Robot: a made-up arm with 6 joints. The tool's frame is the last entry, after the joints. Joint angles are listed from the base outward.
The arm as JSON. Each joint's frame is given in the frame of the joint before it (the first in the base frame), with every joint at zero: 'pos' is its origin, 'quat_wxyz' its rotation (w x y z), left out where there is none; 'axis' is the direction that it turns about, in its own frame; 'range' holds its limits. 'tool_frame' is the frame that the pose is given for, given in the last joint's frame.
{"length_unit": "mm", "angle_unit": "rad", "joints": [
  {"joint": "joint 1", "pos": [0.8, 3.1, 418.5], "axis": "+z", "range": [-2.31, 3.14]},
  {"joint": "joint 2", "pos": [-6.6, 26.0, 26.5], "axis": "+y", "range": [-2.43, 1.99]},
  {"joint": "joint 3", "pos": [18.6, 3.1, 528.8], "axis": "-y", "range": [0.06, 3.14]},
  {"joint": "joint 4", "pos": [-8.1, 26.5, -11.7], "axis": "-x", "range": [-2.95, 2.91]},
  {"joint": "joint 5", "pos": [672.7, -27.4, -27.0], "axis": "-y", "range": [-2.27, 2.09]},
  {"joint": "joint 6", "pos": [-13.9, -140.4, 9.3], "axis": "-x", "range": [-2.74, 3.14]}
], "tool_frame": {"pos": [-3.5, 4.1, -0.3], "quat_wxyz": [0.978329, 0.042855, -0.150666, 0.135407]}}
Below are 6 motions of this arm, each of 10 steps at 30 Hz.
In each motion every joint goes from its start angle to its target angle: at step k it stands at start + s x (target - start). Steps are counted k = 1, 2, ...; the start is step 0. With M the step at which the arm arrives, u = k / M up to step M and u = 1 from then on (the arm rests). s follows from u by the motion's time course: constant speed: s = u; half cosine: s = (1 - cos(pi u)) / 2; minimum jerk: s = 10 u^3 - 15 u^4 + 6 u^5.
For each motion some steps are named. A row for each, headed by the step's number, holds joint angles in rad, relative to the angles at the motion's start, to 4 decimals.
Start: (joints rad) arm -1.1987 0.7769 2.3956 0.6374 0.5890 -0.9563
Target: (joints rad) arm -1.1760 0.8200 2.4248 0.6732 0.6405 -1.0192
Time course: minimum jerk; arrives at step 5
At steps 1, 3, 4, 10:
1: 0.0013 0.0025 0.0017 0.0021 0.0030 -0.0036
3: 0.0155 0.0294 0.0199 0.0244 0.0352 -0.0429
4: 0.0214 0.0406 0.0275 0.0337 0.0485 -0.0593
10: 0.0227 0.0431 0.0292 0.0358 0.0515 -0.0629

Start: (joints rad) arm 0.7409 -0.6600 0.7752 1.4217 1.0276 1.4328
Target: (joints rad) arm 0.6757 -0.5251 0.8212 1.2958 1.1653 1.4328
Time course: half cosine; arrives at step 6
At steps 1, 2, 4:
1: -0.0044 0.0090 0.0031 -0.0084 0.0092 0.0000
2: -0.0163 0.0337 0.0115 -0.0315 0.0344 0.0000
4: -0.0489 0.1012 0.0345 -0.0944 0.1033 0.0000

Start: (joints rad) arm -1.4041 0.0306 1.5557 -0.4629 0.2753 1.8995
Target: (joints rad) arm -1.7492 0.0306 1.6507 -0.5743 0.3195 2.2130
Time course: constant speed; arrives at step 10
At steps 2, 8, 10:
2: -0.0690 0.0000 0.0190 -0.0223 0.0088 0.0627
8: -0.2761 0.0000 0.0760 -0.0891 0.0354 0.2508
10: -0.3451 0.0000 0.0950 -0.1114 0.0442 0.3135

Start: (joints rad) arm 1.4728 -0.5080 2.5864 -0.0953 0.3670 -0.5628
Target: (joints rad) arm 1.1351 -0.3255 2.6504 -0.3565 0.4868 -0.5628
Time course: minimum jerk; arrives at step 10
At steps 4, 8, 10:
4: -0.1072 0.0579 0.0203 -0.0829 0.0380 0.0000
8: -0.3181 0.1719 0.0603 -0.2461 0.1129 0.0000
10: -0.3377 0.1825 0.0640 -0.2612 0.1198 0.0000

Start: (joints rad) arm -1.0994 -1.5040 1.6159 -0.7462 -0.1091 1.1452
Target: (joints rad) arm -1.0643 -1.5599 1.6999 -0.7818 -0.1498 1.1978
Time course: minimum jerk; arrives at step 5
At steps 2, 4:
2: 0.0111 -0.0177 0.0267 -0.0113 -0.0129 0.0167
4: 0.0331 -0.0527 0.0791 -0.0335 -0.0383 0.0496

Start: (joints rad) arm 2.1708 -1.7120 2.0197 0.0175 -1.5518 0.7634
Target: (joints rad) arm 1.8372 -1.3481 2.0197 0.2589 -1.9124 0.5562
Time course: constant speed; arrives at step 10
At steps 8, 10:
8: -0.2669 0.2911 0.0000 0.1931 -0.2885 -0.1658
10: -0.3336 0.3639 0.0000 0.2414 -0.3606 -0.2072

